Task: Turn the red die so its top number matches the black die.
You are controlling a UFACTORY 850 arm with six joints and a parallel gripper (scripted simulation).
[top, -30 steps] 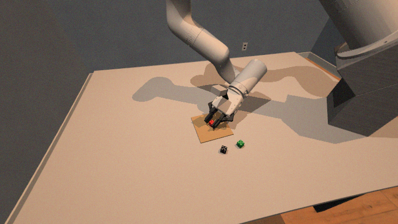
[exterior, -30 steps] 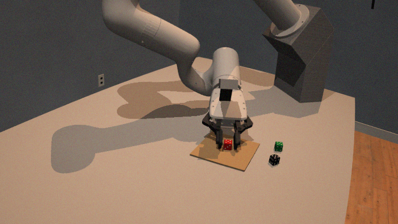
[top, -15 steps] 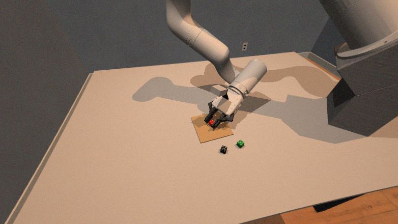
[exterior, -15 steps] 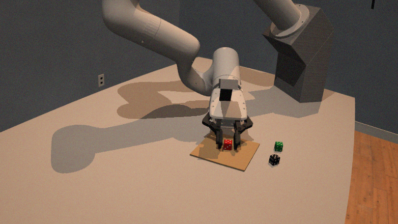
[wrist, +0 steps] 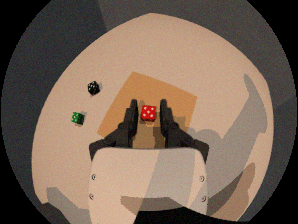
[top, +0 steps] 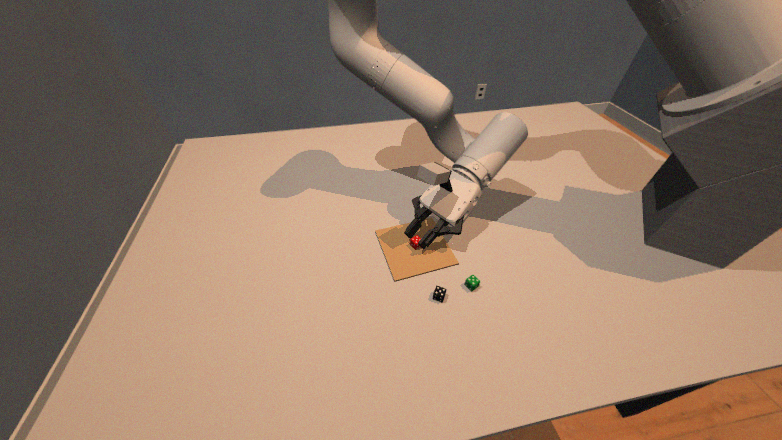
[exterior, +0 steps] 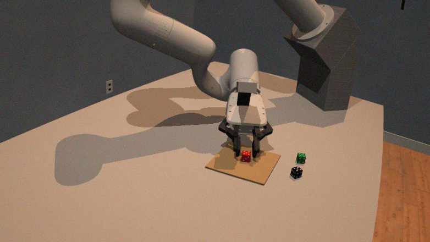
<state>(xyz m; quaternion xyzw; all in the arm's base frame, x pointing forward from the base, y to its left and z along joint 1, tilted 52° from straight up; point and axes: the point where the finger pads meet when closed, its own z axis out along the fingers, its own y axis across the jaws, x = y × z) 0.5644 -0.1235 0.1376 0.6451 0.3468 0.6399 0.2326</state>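
The red die lies 2 cm below my hand and 1 cm ahead of it. From my hand the other things lie so: green die 14 cm to the left, 2 cm below, 2 cm behind; then black die 12 cm to the left, 5 cm ahead, 2 cm below; then mat 3 cm below, 1 cm ahead.
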